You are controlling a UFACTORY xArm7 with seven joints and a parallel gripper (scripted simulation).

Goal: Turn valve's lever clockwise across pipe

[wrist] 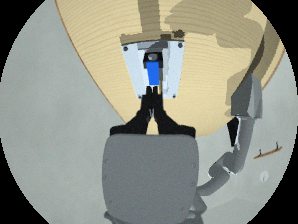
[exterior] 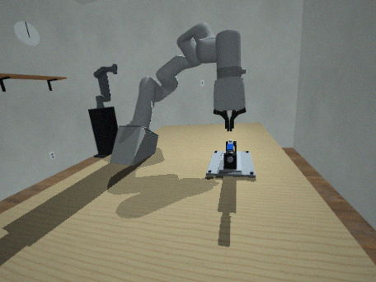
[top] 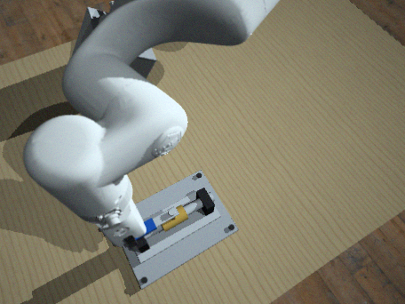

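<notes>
Right now my hand is 8 cm above the lever and 5 cm to the right of it.
</notes>
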